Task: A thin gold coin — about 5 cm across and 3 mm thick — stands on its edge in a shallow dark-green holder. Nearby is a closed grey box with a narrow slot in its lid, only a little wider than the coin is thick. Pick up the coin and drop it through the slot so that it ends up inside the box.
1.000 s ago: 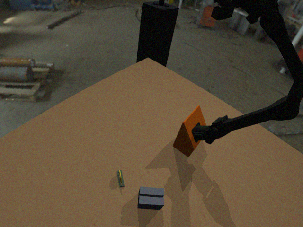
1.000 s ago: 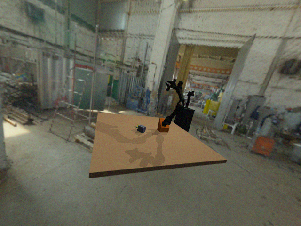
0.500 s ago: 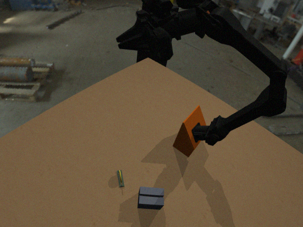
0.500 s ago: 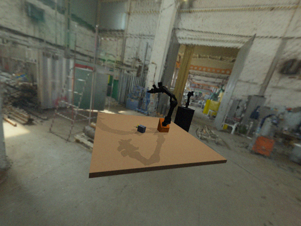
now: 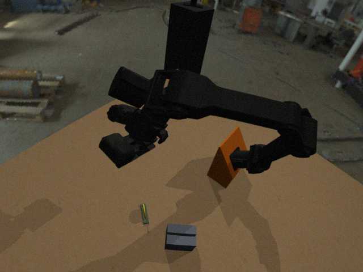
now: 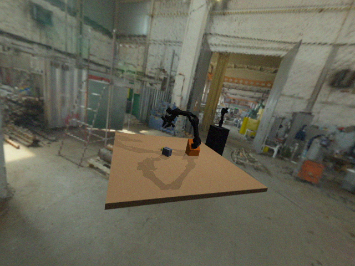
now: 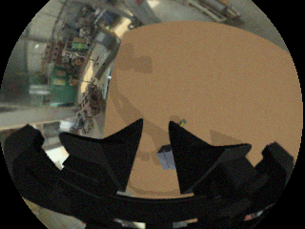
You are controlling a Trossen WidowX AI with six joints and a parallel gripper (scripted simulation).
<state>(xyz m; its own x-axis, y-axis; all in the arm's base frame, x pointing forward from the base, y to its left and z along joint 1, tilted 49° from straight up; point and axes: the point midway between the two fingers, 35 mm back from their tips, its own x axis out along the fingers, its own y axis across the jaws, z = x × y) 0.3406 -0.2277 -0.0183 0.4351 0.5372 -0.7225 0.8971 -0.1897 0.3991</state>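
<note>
Now: the gold coin 20 mm behind my gripper tip, 60 mm to the left of it and 230 mm below it.
</note>
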